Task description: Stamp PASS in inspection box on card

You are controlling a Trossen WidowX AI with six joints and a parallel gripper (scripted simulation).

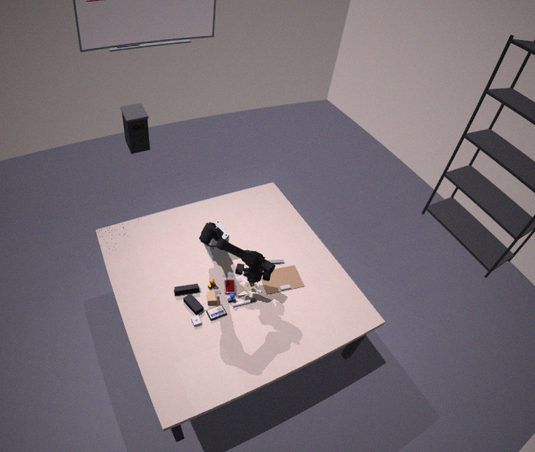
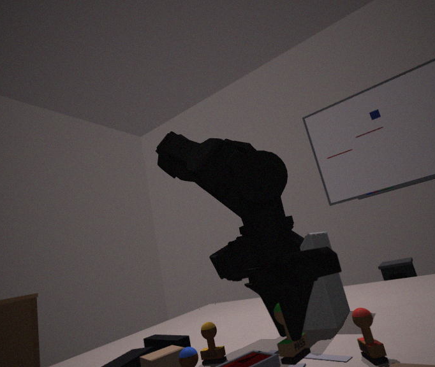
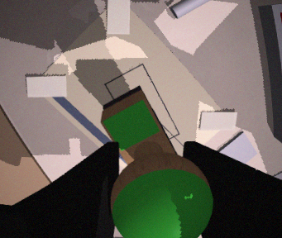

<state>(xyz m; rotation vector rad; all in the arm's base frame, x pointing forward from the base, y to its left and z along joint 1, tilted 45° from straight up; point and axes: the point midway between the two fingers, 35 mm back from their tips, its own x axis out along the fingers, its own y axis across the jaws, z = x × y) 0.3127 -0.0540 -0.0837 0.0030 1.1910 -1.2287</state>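
Now: the cream card 60 mm below my gripper tip. Also, from my gripper tip: red ink pad: 100 mm to the right, 60 mm behind, 50 mm below; red-knobbed stamp: 90 mm behind, 80 mm to the left, 40 mm below; marker: 80 mm to the right, 70 mm ahead, 50 mm below.
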